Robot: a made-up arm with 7 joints.
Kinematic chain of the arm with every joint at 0, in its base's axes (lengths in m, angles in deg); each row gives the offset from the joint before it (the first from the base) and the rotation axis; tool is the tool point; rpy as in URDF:
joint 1: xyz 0 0 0.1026 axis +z
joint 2: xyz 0 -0.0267 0.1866 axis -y
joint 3: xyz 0 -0.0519 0.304 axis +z
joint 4: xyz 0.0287 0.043 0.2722 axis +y
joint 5: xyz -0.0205 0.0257 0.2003 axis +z
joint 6: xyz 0 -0.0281 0.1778 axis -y
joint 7: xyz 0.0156 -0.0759 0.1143 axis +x
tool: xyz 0 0 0 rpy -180 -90 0
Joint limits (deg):
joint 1: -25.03..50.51
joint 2: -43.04..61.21
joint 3: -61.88..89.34
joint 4: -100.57..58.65
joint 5: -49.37..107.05
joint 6: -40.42..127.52
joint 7: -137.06..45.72
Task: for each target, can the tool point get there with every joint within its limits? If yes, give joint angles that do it. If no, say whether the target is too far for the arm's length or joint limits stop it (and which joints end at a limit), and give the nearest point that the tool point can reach.
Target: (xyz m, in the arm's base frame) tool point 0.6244 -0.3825 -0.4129
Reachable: no: joint limits stop it (at a limit: joint 1, joint 2, joint 4, joint 5) | nearest point 0.0222 -0.5778 0.2207 | short by 0.896 m
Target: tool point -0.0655 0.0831 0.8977
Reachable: yes | joints 24.03 -25.24 -41.42 -77.66 9.06 114.67 -52.41
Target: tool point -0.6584 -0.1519 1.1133
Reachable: yes | joints 14.78 42.83 53.93 2.85 66.49 19.20 -41.94
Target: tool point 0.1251 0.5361 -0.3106
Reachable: no: joint limits stop it (at a limit: joint 1, joint 2, joint 4, joint 5) | nearest point -0.3085 0.3915 0.2090 | short by 0.692 m
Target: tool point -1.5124 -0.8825 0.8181
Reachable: no: too far | nearest point -0.8663 -0.5055 0.6893 | short by 0.759 m
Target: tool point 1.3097 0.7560 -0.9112
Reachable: no: too far | nearest point 0.7487 0.4322 0.4889 | short by 1.543 m
